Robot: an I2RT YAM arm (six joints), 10 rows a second.
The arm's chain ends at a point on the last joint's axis. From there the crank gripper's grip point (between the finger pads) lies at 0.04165 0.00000 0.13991 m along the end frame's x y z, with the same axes.
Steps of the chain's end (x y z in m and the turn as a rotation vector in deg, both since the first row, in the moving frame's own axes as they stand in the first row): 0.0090, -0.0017, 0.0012, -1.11, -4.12, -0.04; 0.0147, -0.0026, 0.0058, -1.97, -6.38, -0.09; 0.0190, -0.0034, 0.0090, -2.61, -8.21, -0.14; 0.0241, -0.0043, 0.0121, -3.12, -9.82, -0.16; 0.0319, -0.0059, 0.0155, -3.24, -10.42, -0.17
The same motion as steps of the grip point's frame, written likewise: -0.0012, 0.0010, 0.0038, -1.11, -4.12, -0.04; -0.0011, 0.0022, 0.0095, -1.97, -6.38, -0.09; -0.0014, 0.0030, 0.0134, -2.61, -8.21, -0.14; -0.0003, 0.0034, 0.0169, -3.12, -9.82, -0.16; 0.0059, 0.0021, 0.0205, -3.24, -10.42, -0.17
